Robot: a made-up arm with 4 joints. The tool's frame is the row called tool. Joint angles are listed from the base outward. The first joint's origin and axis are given. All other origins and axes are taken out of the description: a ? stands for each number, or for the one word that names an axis. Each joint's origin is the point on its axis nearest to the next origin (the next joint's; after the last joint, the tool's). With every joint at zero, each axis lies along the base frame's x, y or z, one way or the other. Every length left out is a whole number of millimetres.
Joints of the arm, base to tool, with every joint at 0 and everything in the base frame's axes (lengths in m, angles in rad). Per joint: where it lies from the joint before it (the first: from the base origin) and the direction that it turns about. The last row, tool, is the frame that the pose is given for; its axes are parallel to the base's.
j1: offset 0 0 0.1 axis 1 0 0
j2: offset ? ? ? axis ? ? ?
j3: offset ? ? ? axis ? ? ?
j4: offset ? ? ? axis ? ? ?
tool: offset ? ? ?
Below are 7 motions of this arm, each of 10 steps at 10 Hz.
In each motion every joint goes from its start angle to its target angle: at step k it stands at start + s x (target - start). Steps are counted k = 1, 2, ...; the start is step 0. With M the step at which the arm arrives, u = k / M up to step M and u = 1 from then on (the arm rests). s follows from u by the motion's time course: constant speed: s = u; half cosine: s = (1 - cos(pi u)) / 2; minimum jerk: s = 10 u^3 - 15 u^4 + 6 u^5.
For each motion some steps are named. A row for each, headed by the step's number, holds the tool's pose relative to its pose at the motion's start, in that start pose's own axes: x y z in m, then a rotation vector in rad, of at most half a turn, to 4 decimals.
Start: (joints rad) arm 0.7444 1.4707 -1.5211 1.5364
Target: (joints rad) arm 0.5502 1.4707 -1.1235 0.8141
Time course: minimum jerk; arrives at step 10
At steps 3, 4, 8, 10:
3: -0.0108 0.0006 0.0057 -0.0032 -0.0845 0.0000
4: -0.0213 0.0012 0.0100 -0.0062 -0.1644 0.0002
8: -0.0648 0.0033 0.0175 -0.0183 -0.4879 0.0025
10: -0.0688 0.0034 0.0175 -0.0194 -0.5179 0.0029

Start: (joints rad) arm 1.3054 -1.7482 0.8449 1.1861
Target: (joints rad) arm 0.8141 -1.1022 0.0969 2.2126
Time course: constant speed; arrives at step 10
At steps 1, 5, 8, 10:
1: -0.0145 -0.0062 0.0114 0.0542 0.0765 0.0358
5: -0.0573 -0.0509 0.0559 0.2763 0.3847 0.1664
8: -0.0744 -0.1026 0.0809 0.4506 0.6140 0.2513
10: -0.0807 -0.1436 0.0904 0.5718 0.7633 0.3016

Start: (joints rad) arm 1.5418 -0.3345 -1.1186 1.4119
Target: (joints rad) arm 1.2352 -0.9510 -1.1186 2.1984
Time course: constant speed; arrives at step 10
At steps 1, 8, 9, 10:
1: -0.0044 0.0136 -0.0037 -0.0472 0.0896 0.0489
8: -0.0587 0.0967 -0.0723 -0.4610 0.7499 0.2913
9: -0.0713 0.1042 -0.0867 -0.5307 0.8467 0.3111
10: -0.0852 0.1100 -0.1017 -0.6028 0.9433 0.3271

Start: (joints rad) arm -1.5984 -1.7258 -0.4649 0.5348
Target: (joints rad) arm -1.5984 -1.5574 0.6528 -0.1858
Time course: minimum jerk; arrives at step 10
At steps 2, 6, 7, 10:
2: 0.0025 -0.0010 -0.0061 0.0008 0.0230 -0.0097
6: 0.0065 -0.0098 -0.0560 0.0235 0.2707 -0.1129
7: 0.0032 -0.0110 -0.0622 0.0331 0.3318 -0.1377
10: -0.0009 -0.0117 -0.0655 0.0450 0.3962 -0.1634

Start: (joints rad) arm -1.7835 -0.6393 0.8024 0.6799
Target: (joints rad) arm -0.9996 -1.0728 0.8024 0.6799
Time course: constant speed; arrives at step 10
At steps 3, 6, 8, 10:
3: 0.0113 0.0330 -0.0247 -0.1131 -0.1524 0.1901
6: 0.0244 0.0644 -0.0484 -0.2243 -0.3281 0.3601
8: 0.0351 0.0852 -0.0627 -0.2957 -0.4576 0.4612
10: 0.0475 0.1067 -0.0749 -0.3636 -0.5965 0.5520

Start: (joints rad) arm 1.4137 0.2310 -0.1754 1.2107
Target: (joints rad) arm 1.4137 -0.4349 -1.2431 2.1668
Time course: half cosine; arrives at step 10
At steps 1, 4, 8, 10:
1: -0.0034 0.0033 -0.0011 -0.0140 -0.0027 0.0083
4: -0.0578 0.0434 -0.0225 -0.1956 -0.0384 0.1212
8: -0.1863 0.0796 -0.0926 -0.5020 -0.0979 0.3332
10: -0.2106 0.0787 -0.1083 -0.5531 -0.1074 0.3714

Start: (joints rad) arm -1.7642 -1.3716 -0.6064 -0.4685
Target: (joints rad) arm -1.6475 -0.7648 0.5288 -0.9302
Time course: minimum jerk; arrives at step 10
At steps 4, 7, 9, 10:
4: 0.0081 0.0019 -0.0515 -0.1527 0.1776 -0.1182
7: 0.0360 -0.0076 -0.1175 -0.3342 0.4626 -0.3903
9: 0.0490 -0.0134 -0.1333 -0.3686 0.5441 -0.4874
10: 0.0498 -0.0138 -0.1341 -0.3703 0.5485 -0.4929

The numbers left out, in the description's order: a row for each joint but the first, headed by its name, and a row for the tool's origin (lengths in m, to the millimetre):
j2: xyz 0 -0.36 -0.01, axis 0 0 -1
j3: xyz 0 0.29 0, axis 0 1 0
j4: xyz 0.06 0 -0.1, axis 0 1 0
tool: xyz -0.01 0 0.15

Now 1 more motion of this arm.
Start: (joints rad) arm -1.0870 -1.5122 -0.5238 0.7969
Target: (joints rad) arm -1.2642 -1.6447 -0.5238 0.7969
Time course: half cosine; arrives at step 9
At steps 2, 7, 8, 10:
2: -0.0039 0.0021 0.0035 -0.0052 0.0207 0.0146
7: -0.0285 0.0144 0.0305 -0.0315 0.1566 0.1124
8: -0.0312 0.0156 0.0340 -0.0336 0.1720 0.1237
10: -0.0321 0.0161 0.0353 -0.0343 0.1773 0.1276

